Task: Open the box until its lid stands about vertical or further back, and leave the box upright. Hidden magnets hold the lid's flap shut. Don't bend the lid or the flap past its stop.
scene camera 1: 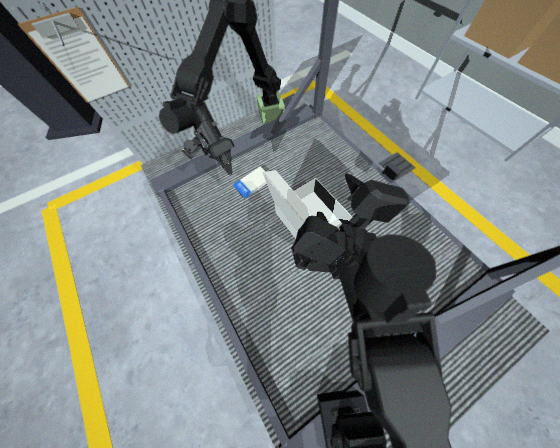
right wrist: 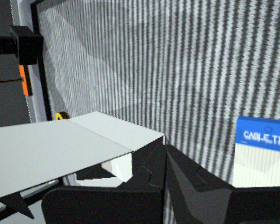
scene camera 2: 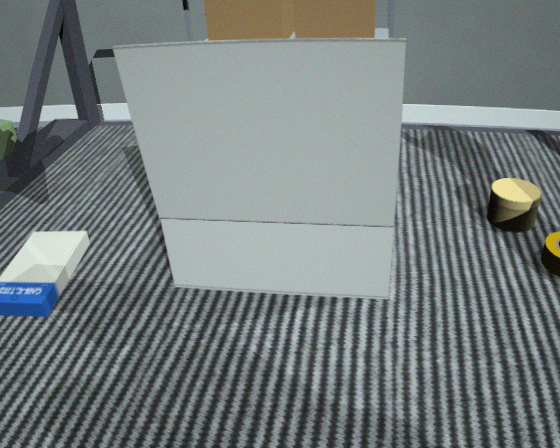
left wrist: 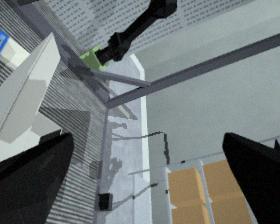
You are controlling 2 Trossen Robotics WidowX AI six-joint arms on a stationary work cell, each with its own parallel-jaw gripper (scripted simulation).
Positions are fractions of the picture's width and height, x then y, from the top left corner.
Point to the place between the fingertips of my left gripper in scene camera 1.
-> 0.59,0.43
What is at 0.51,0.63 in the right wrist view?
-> A white box.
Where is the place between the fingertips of my left gripper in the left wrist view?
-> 0.53,0.63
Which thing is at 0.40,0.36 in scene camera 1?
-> My right gripper.
